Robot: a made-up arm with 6 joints. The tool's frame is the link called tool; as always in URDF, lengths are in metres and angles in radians.
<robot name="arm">
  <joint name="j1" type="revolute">
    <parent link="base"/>
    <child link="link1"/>
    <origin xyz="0.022 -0.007 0.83" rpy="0 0 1.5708"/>
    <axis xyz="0 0 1"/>
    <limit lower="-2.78" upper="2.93"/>
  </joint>
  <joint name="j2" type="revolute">
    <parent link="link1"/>
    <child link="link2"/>
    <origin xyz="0.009 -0.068 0.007" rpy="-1.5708 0 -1.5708"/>
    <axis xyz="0 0 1"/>
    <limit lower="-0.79" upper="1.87"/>
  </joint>
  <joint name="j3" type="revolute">
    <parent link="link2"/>
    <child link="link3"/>
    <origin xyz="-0.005 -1.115 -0.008" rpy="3.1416 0 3.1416"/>
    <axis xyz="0 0 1"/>
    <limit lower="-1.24" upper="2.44"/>
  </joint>
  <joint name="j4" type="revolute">
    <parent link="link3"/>
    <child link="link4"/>
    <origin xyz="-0.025 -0.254 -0.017" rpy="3.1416 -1.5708 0"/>
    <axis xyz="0 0 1"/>
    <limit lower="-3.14" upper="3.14"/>
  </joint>
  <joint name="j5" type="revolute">
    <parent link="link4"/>
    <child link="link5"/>
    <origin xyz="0.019 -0.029 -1.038" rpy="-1.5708 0 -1.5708"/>
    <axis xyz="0 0 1"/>
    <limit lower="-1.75" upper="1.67"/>
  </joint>
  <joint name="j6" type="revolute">
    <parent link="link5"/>
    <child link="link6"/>
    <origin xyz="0.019 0.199 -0.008" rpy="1.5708 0 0"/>
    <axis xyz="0 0 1"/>
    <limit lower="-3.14" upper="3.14"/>
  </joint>
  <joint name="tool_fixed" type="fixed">
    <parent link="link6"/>
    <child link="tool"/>
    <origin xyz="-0.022 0.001 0" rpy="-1.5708 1.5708 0"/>
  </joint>
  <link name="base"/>
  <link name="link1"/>
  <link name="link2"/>
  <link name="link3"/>
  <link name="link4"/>
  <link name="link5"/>
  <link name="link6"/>
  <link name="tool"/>
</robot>
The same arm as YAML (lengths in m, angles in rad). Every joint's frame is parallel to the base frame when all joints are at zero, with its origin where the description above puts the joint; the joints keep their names.
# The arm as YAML. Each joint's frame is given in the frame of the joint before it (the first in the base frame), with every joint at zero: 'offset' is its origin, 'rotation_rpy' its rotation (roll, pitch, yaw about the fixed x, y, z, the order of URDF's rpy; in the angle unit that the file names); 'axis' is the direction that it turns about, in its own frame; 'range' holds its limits. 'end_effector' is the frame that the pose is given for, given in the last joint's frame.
length_unit: m
angle_unit: rad
chain:
  - id: j1
    offset: [0.022, -0.007, 0.83]
    rotation_rpy: [0.0, 0.0, 0.0]
    axis: "+z"
    range: [-2.78, 2.93]
  - id: j2
    offset: [0.068, 0.009, 0.007]
    rotation_rpy: [0.0, 0.0, 0.0]
    axis: "+y"
    range: [-0.79, 1.87]
  - id: j3
    offset: [-0.005, -0.008, 1.115]
    rotation_rpy: [0.0, 0.0, 0.0]
    axis: "-y"
    range: [-1.24, 2.44]
  - id: j4
    offset: [0.025, 0.017, 0.254]
    rotation_rpy: [0.0, 0.0, 0.0]
    axis: "-x"
    range: [-3.14, 3.14]
  - id: j5
    offset: [1.038, -0.019, -0.029]
    rotation_rpy: [0.0, 0.0, 0.0]
    axis: "-y"
    range: [-1.75, 1.67]
  - id: j6
    offset: [0.199, 0.008, -0.019]
    rotation_rpy: [0.0, 0.0, 0.0]
    axis: "-x"
    range: [-3.14, 3.14]
end_effector:
  offset: [0.0, -0.001, 0.022]
  rotation_rpy: [1.5708, 0.0, 0.0]

